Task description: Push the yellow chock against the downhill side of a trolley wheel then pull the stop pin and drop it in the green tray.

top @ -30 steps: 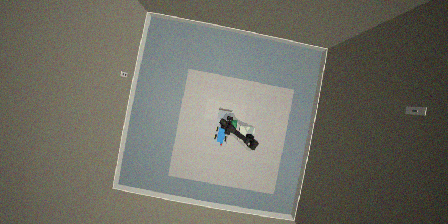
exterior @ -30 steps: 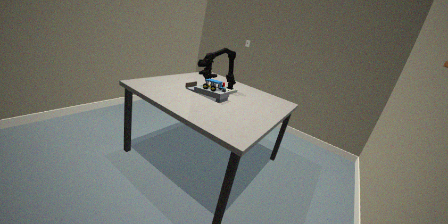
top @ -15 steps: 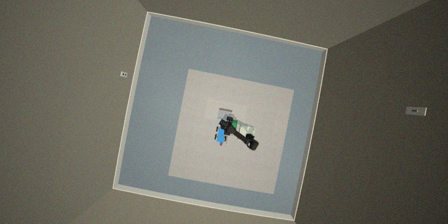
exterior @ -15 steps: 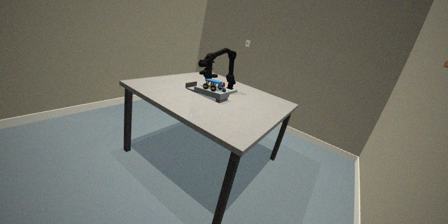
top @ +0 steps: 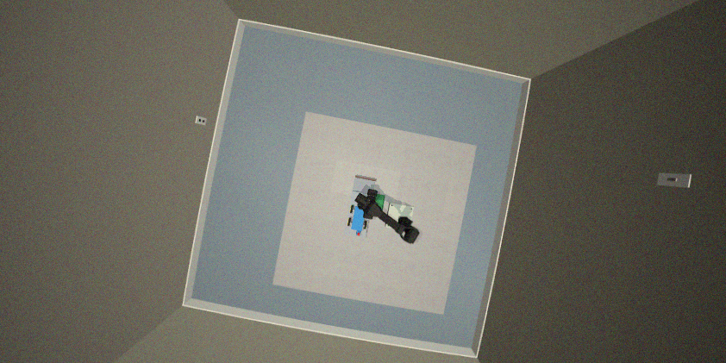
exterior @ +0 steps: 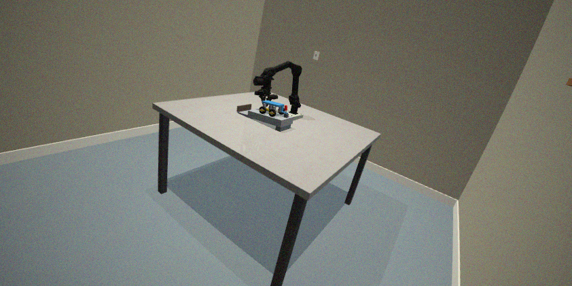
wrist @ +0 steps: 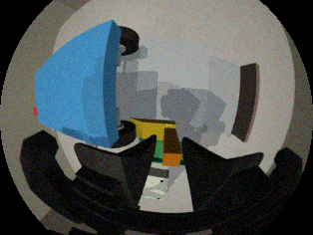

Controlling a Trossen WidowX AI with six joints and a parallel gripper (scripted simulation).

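Now: gripper tip 10 mm short of the yellow chock, 20 mm to the right of it and 10 mm above it. From my gripper tip the other things lie so: blue trolley 70 mm ahead, 100 mm to the left, 20 mm above; then green tray 70 mm behind, 20 mm to the left, 100 mm below; then grey ramp 70 mm ahead, 90 mm to the left, 40 mm below.
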